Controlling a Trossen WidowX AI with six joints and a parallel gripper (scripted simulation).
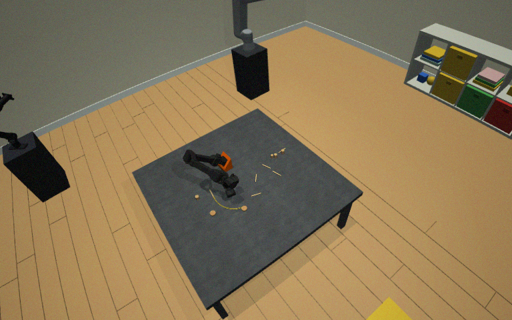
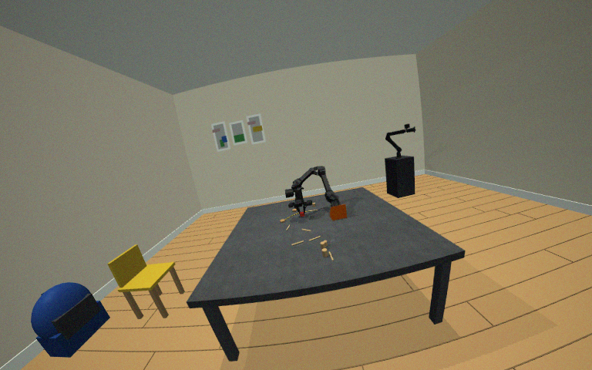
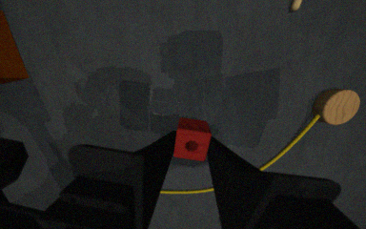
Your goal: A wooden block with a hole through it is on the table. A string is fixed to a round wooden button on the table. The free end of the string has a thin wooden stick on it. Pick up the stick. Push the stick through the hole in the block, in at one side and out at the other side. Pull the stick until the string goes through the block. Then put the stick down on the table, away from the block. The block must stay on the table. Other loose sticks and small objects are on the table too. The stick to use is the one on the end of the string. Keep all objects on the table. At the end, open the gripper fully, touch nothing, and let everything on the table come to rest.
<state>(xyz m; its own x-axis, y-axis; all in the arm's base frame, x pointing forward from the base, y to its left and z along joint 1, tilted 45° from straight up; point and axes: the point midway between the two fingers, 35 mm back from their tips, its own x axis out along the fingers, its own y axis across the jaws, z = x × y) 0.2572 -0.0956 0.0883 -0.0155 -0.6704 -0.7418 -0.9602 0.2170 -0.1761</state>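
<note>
Now: the thin wooden stick 10 cm to the right of my gripper tip, 9 cm behind it and 3 cm below it. Also, from my gripper tip: red block (right at my gripper tip); round wooden button (17 cm ahead, 2 cm below, 1 cm to the left).
</note>
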